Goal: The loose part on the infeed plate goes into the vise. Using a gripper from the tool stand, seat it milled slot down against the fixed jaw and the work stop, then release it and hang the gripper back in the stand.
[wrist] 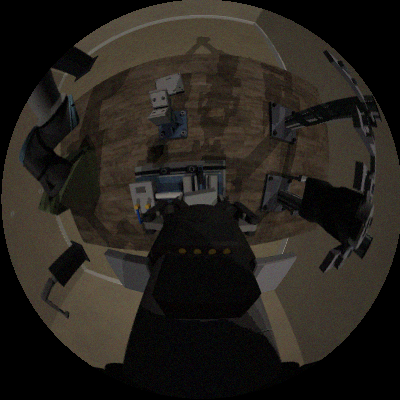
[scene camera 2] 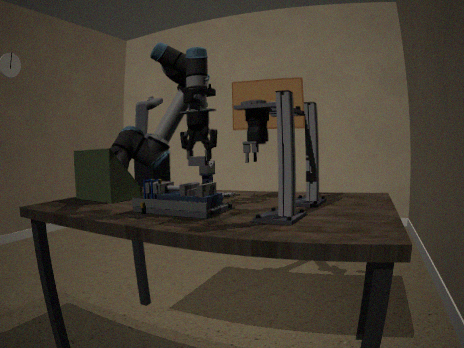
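Seen in the pictures: end effector, tool point: (scene camera 2: 197,106); arm's base, origin of the base link: (wrist: 59,178) (scene camera 2: 112,168).
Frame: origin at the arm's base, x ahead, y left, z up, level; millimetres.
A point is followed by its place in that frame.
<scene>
My gripper (scene camera 2: 199,154) (wrist: 201,206), the adaptive one, points down and is shut on the loose part. The part (scene camera 2: 195,161) @[x 527, y -70, z 30 mm] (wrist: 201,197) @[x 527, y -38, z 46 mm] is a light grey block between the fingertips; its milled slot cannot be made out. The vise (scene camera 2: 170,206) @[x 488, y -164, z -109 mm] (wrist: 181,167) @[x 467, y 6, z -120 mm], with blue bed and grey jaws, lies below, with the part held above it. Fingers and part hide some of the jaws in the wrist view. The infeed plate (wrist: 170,84) @[x 409, y 303, z -132 mm] is a pale plate on the table, with no part visible on it. The tool stand (scene camera 2: 286,155) @[x 850, y -85, z 48 mm] (wrist: 281,122) @[x 810, y 208, z -128 mm] holds the parallel gripper (scene camera 2: 257,125) (wrist: 335,205).
A grey block (scene camera 2: 207,167) @[x 451, y 117, z -3 mm] (wrist: 160,115) @[x 442, y 116, z 20 mm] on a blue post stands behind the vise, close to the held part in the scene view. A green block (scene camera 2: 92,175) @[x -27, y -101, z -25 mm] (wrist: 82,185) @[x 99, y -40, z -53 mm] stands beside the arm's base. Blue and yellow pins (scene camera 2: 147,189) @[x 347, y -122, z -66 mm] (wrist: 139,214) @[x 356, y -120, z -31 mm] stand at the vise's end.
</scene>
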